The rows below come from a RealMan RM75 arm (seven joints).
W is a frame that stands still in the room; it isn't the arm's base.
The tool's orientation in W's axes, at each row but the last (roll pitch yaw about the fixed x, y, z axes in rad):
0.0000, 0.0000, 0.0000
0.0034, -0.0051, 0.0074
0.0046, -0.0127, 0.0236
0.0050, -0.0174, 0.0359
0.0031, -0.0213, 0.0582
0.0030, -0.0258, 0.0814
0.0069, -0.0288, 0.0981
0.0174, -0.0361, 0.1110
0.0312, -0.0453, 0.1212
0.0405, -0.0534, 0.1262
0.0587, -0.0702, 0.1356
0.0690, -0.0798, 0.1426
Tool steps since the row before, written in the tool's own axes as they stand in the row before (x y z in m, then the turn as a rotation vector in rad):
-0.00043, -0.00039, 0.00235, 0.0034, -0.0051, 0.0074
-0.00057, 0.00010, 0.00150, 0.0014, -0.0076, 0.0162
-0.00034, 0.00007, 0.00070, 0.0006, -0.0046, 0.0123
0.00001, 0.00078, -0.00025, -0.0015, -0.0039, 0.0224
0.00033, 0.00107, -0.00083, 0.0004, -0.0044, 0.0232
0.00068, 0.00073, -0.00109, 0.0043, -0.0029, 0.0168
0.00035, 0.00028, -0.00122, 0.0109, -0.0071, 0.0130
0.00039, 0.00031, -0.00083, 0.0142, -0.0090, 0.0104
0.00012, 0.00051, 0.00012, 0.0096, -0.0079, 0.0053
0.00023, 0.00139, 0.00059, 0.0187, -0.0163, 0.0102
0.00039, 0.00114, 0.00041, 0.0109, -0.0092, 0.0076
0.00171, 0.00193, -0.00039, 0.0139, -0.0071, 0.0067
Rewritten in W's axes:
-0.00043, -0.00039, 0.00235, 0.0034, -0.0051, 0.0074
-0.00058, 0.00009, 0.00150, 0.0014, -0.0076, 0.0162
-0.00035, 0.00006, 0.00070, 0.0006, -0.0046, 0.0123
-0.00001, 0.00078, -0.00025, -0.0017, -0.0041, 0.0224
0.00028, 0.00109, -0.00082, 0.0002, -0.0045, 0.0232
0.00065, 0.00079, -0.00107, 0.0041, -0.0026, 0.0169
0.00035, 0.00032, -0.00121, 0.0112, -0.0061, 0.0133
0.00038, 0.00037, -0.00081, 0.0148, -0.0076, 0.0107
0.00005, 0.00052, 0.00014, 0.0103, -0.0069, 0.0055
0.00002, 0.00138, 0.00066, 0.0201, -0.0143, 0.0105
0.00020, 0.00115, 0.00050, 0.0116, -0.0081, 0.0078
0.00143, 0.00218, -0.00012, 0.0143, -0.0056, 0.0073

